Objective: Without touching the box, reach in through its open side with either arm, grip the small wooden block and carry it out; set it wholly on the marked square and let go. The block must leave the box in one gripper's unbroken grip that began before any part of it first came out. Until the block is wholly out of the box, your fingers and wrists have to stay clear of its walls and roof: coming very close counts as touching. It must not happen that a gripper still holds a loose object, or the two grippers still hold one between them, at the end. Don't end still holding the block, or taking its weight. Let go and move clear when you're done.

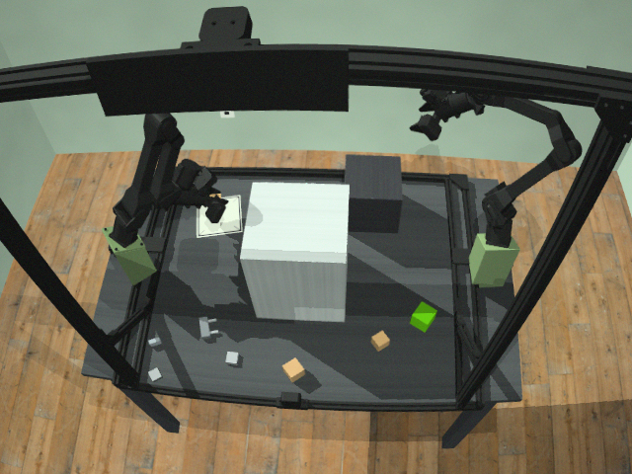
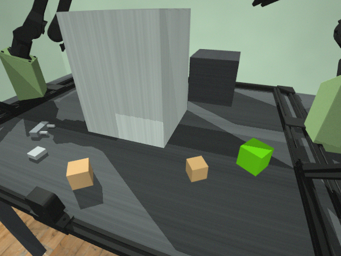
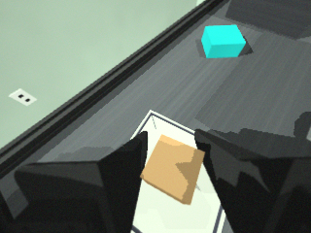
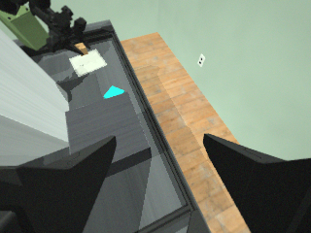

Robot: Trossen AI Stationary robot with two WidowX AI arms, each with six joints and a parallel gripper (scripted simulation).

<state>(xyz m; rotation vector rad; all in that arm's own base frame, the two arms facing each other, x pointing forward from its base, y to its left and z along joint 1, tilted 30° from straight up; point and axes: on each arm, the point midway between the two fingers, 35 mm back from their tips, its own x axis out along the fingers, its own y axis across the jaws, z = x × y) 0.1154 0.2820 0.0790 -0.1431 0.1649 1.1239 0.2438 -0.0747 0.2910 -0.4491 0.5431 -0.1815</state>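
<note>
My left gripper is now 9 cm above the marked square and 1 cm past it. From my left hand the other things lie so: green cube (59 cm to the right, 35 cm behind, 6 cm below).
</note>
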